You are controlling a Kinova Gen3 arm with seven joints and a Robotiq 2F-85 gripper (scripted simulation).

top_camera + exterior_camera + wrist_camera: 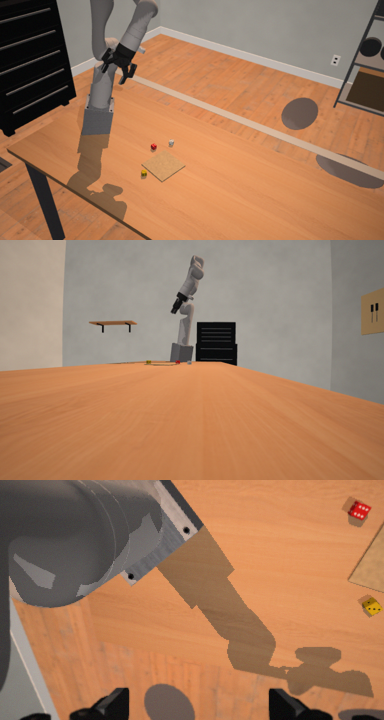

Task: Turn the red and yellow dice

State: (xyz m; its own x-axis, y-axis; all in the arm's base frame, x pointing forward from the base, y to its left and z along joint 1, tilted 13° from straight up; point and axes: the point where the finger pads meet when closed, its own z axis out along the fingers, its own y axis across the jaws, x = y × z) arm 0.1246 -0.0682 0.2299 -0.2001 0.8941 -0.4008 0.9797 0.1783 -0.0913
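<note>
The red die is 150 mm ahead of my hand, 90 mm to the left of it and 350 mm below it. From my hand the other things lie so: white die 180 mm ahead, 170 mm to the left, 350 mm below; then yellow die 240 mm ahead, 60 mm to the right, 350 mm below; then tan mat 260 mm ahead, 40 mm to the left, 360 mm below.
</note>
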